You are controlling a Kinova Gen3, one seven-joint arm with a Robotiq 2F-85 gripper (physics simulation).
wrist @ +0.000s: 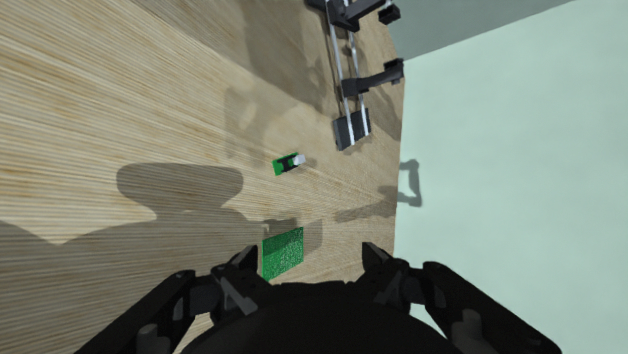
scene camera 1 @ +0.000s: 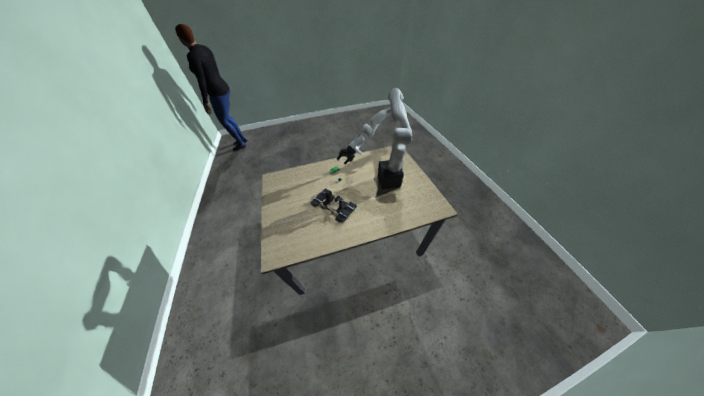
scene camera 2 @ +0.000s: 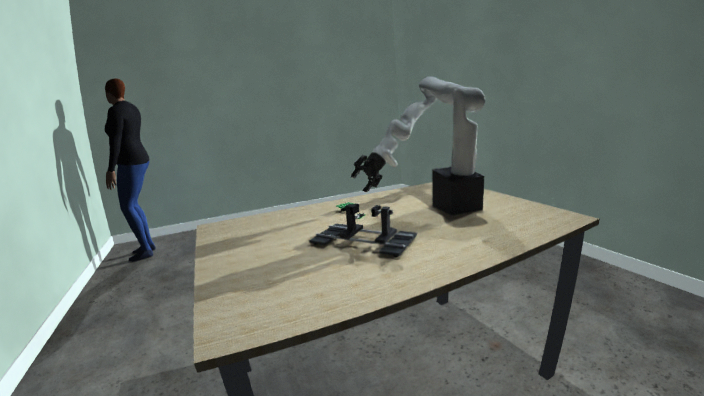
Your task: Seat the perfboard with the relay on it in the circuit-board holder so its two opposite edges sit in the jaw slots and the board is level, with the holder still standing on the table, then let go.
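Frame: origin at the arm's base, x ahead, y left, z up, level; metres.
Where they show: gripper, between the fingertips: (wrist: 310, 255) (scene camera 1: 341, 161) (scene camera 2: 358, 184); arm's base, origin of its link: (scene camera 1: 393, 167) (scene camera 2: 462, 172).
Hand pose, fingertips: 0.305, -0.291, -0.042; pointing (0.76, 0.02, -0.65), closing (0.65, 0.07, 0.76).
Each offset is from my fingertips to the top centre of the thing, as dx, dy, dz. Level surfaces: height alone.
The perfboard {+0.052, -0.030, -0.083} (scene camera 1: 334, 170) (scene camera 2: 344, 206) (wrist: 282, 254) is a green board at the table's far side, apart from the holder. The face turned to the wrist camera is speckled green; no relay shows on it, and its exact tilt is hard to tell. My gripper (scene camera 1: 342, 160) (scene camera 2: 360, 183) (wrist: 310, 255) is open and empty, above the table near the board. In the wrist view the board shows beside the left finger. The black circuit-board holder (scene camera 1: 344, 215) (scene camera 2: 400, 242) (wrist: 343, 132) stands on the table, with no board between its two jaw posts.
A small green module {+0.064, +0.090, -0.091} (scene camera 1: 339, 180) (scene camera 2: 361, 216) (wrist: 278, 167) with black and white parts lies between the perfboard and the holder. The arm's black base (scene camera 1: 390, 175) (scene camera 2: 457, 192) stands on the wooden table {dz -0.103} (scene camera 1: 300, 250) (scene camera 2: 280, 305). A person (scene camera 1: 212, 75) (scene camera 2: 131, 135) stands beyond the table.
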